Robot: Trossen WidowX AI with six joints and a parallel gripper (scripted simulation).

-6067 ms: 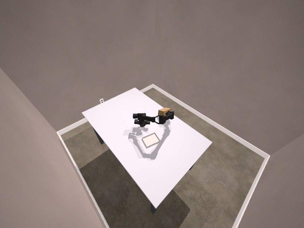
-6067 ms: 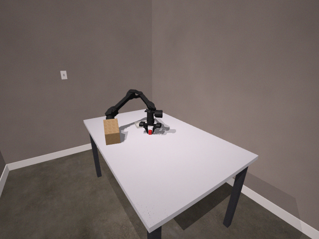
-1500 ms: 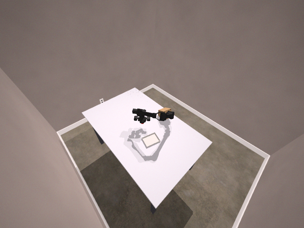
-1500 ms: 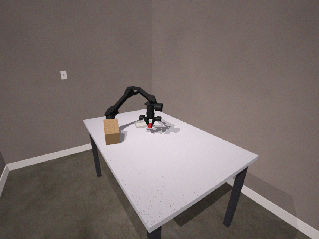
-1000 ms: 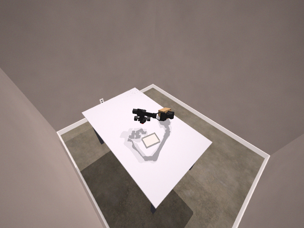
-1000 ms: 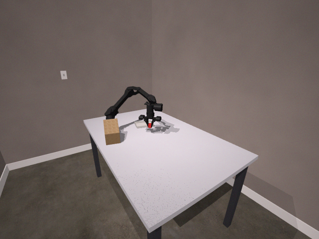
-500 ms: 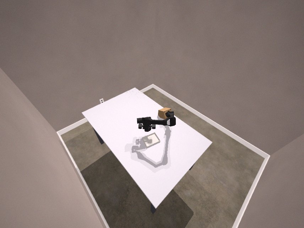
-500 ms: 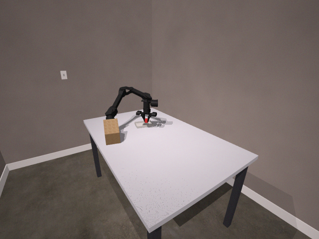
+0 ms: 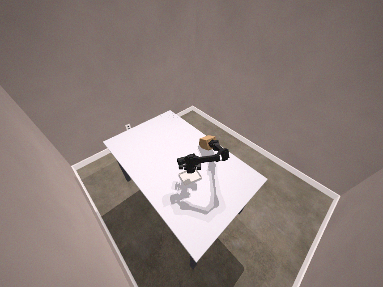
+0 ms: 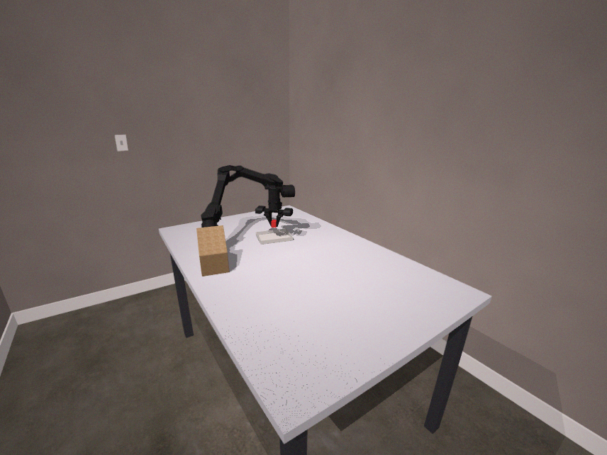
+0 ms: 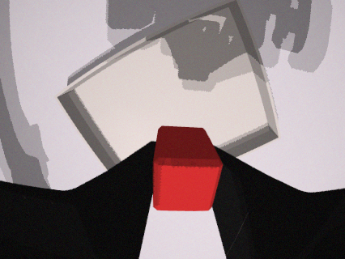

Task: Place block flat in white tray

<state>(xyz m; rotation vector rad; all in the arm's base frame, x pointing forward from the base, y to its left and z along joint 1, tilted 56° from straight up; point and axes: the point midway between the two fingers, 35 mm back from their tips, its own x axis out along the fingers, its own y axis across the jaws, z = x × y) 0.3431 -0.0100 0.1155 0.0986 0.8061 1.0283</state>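
My gripper is now 1 cm to the right of the white tray and 9 cm above it. Round my hand: red block 2 cm below.
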